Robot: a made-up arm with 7 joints. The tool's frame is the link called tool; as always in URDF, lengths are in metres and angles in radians.
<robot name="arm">
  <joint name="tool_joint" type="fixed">
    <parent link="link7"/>
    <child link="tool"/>
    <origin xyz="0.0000 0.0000 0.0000" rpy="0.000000 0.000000 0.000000"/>
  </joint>
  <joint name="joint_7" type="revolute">
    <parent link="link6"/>
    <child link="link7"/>
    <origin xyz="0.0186 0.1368 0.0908" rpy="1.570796 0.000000 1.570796"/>
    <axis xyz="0 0 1"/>
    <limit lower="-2.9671" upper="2.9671" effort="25" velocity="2.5"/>
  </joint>
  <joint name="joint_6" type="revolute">
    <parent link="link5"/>
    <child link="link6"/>
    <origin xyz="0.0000 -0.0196 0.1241" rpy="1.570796 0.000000 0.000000"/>
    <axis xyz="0 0 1"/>
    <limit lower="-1.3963" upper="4.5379" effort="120" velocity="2.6"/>
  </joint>
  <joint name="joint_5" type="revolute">
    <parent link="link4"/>
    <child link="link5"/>
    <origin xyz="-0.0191 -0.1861 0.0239" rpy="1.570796 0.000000 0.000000"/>
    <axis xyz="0 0 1"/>
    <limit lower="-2.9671" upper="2.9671" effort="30" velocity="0.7"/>
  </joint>
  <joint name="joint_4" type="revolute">
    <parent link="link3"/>
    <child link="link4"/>
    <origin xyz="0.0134 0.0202 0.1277" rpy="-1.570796 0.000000 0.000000"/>
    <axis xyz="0 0 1"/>
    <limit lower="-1.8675" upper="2.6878" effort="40" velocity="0.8"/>
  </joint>
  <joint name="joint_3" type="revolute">
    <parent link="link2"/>
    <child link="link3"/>
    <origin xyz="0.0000 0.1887 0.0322" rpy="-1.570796 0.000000 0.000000"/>
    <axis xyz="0 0 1"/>
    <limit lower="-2.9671" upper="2.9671" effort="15" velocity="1.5"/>
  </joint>
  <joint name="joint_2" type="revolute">
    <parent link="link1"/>
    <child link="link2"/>
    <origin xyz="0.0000 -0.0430 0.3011" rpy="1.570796 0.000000 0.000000"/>
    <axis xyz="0 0 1"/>
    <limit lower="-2.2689" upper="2.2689" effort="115" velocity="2"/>
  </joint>
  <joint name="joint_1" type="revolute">
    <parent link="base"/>
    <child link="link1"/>
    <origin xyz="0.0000 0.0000 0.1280" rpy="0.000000 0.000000 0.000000"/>
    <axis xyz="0 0 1"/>
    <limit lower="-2.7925" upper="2.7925" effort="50" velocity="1.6"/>
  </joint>
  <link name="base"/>
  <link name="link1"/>
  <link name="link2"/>
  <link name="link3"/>
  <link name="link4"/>
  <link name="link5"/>
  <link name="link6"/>
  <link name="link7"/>
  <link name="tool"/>
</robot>
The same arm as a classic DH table. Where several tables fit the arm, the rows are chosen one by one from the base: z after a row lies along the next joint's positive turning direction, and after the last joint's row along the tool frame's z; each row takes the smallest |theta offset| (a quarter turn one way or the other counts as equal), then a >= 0, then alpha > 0; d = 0 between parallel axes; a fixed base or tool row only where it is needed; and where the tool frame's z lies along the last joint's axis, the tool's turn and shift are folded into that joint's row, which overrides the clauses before.
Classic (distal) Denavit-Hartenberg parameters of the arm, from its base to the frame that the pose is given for. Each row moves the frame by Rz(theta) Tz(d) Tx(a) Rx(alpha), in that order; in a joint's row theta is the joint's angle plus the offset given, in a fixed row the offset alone. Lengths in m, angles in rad.
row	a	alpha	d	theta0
joint_1	0.0000	1.5708	0.4291	0.0000
joint_2	0.0000	-1.5708	0.0752	0.0000
joint_3	0.0134	-1.5708	0.3164	0.0000
joint_4	-0.0191	1.5708	0.0441	0.0000
joint_5	0.0000	1.5708	0.3102	0.0000
joint_6	0.1368	1.5708	0.1104	1.5708
joint_7	0.0000	0.0000	0.0186	0.0000
Joint limits (rad, base to tool): -2.7925..2.7925 -2.2689..2.2689 -2.9671..2.9671 -1.8675..2.6878 -2.9671..2.9671 -1.3963..4.5379 -2.9671..2.9671

